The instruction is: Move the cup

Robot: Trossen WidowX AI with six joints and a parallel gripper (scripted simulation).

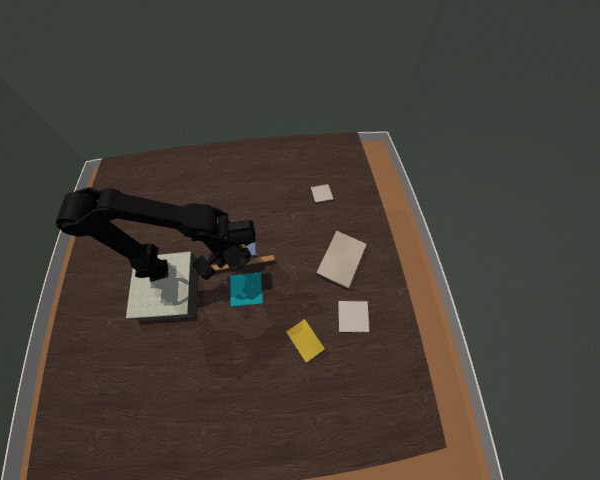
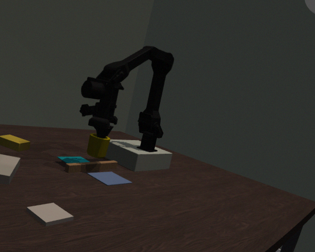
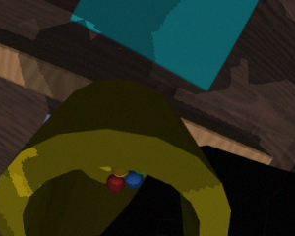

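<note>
Now: the cyan pad 90 mm below my gripper tip, 80 mm to the right of it and 10 mm ahead of it. The rest, counted from my gripper tip: blue-grey pad (90 mm to the left, 90 mm below, 30 mm ahead); then yellow cup (20 mm ahead, 10 mm to the left); then low wooden bar (80 mm below, 20 mm ahead, 10 mm to the left).
</note>
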